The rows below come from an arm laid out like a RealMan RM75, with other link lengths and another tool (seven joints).
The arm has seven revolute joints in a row. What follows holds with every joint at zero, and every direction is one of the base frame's.
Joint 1 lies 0.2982 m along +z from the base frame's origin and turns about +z.
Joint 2 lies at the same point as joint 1 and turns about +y.
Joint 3 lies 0.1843 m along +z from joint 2 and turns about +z.
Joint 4 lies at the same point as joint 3 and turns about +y.
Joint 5 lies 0.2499 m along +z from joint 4 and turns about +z.
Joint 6 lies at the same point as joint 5 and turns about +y.
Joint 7 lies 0.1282 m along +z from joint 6 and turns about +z.
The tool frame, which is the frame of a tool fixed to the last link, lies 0.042 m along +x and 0.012 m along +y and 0.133 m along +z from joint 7; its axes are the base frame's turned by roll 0, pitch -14.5 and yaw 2.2 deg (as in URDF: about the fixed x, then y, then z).
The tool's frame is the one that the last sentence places.
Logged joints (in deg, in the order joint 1, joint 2, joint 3, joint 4, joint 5, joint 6, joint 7), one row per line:
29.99, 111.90, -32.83, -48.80, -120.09, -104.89, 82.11
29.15, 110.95, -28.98, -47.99, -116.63, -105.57, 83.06
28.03, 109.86, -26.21, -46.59, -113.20, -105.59, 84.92
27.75, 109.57, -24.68, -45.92, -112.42, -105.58, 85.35
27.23, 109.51, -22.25, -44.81, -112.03, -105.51, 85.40
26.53, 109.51, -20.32, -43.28, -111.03, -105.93, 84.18
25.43, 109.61, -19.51, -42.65, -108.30, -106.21, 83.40
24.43, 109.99, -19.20, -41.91, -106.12, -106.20, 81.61
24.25, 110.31, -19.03, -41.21, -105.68, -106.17, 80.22
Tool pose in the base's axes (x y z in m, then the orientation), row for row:
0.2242, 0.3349, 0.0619, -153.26, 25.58, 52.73
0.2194, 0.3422, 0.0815, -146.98, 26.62, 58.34
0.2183, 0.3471, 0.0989, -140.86, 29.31, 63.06
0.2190, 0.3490, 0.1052, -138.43, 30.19, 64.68
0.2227, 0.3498, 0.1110, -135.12, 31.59, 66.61
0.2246, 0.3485, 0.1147, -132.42, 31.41, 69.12
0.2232, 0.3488, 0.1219, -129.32, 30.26, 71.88
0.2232, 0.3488, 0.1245, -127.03, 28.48, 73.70
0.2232, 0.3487, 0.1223, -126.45, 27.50, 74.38
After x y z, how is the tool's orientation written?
As a rotation vector, in degrees.
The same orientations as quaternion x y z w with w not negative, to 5 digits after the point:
-0.92504, 0.15439, 0.31827, 0.13845
-0.90313, 0.16357, 0.35848, 0.17055
-0.87882, 0.18286, 0.39343, 0.19860
-0.86897, 0.18951, 0.40602, 0.21005
-0.85521, 0.19994, 0.42159, 0.22561
-0.84292, 0.19994, 0.43998, 0.23649
-0.82908, 0.19400, 0.46083, 0.25024
-0.81943, 0.18372, 0.47542, 0.26221
-0.81688, 0.17765, 0.48050, 0.26506

